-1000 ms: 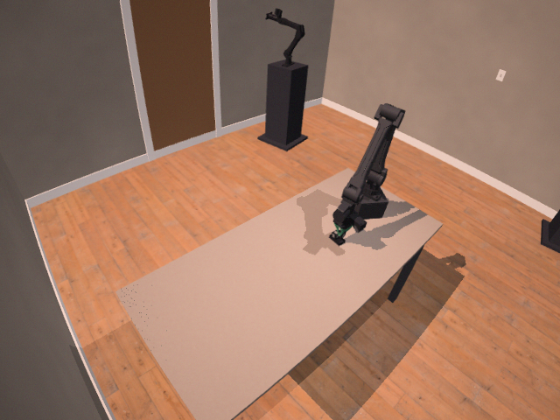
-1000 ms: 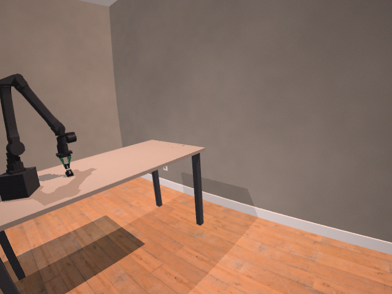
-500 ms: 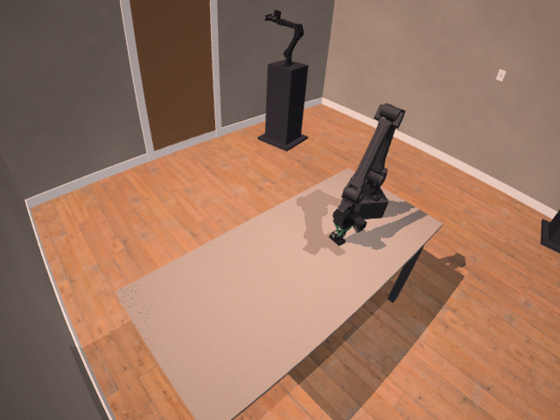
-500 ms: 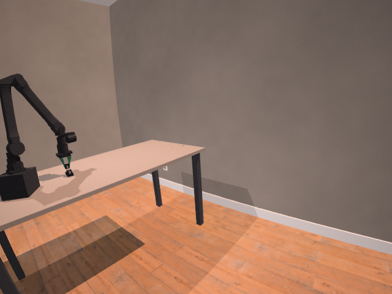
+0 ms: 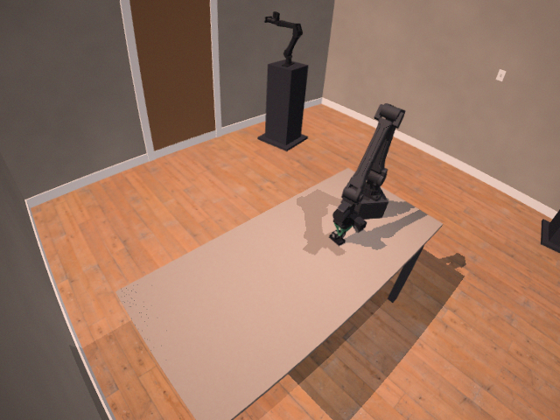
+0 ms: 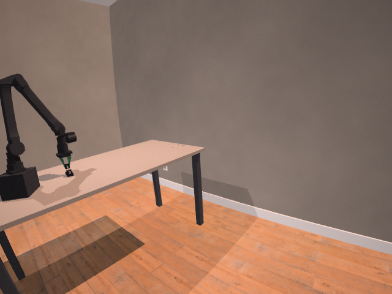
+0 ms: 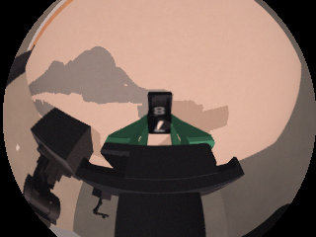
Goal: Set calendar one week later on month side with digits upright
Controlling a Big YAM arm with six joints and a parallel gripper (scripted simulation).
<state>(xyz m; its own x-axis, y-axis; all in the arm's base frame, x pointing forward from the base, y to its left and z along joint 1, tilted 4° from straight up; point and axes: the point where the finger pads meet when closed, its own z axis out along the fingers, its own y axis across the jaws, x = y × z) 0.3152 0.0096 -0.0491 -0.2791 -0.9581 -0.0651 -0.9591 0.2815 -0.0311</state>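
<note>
Now: the dark calendar tray 2 cm to the right of my hand and 5 cm below it.
</note>
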